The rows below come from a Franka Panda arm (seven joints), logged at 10 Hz.
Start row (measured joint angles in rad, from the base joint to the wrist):
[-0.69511 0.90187 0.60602 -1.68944 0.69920 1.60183 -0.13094]
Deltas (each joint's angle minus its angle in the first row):
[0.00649 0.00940 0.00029 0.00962 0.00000 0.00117 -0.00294]
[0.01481 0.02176 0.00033 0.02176 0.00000 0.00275 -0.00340]
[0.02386 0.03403 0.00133 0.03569 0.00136 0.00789 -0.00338]
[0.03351 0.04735 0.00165 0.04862 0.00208 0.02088 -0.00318]
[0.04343 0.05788 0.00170 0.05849 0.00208 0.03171 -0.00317]
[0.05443 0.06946 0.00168 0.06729 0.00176 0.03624 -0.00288]
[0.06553 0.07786 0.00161 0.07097 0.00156 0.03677 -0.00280]
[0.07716 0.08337 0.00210 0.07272 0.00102 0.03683 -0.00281]
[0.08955 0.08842 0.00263 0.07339 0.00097 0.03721 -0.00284]
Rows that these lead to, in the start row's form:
[-0.68862 0.91127 0.60631 -1.67982 0.69920 1.60300 -0.13388]
[-0.68030 0.92363 0.60635 -1.66768 0.69920 1.60458 -0.13434]
[-0.67125 0.93590 0.60735 -1.65375 0.70056 1.60972 -0.13432]
[-0.66160 0.94922 0.60767 -1.64082 0.70128 1.62271 -0.13412]
[-0.65168 0.95975 0.60772 -1.63095 0.70128 1.63354 -0.13411]
[-0.64068 0.97133 0.60770 -1.62215 0.70096 1.63807 -0.13382]
[-0.62958 0.97973 0.60763 -1.61847 0.70076 1.63860 -0.13374]
[-0.61795 0.98524 0.60812 -1.61672 0.70022 1.63866 -0.13375]
[-0.60556 0.99029 0.60865 -1.61605 0.70017 1.63904 -0.13378]

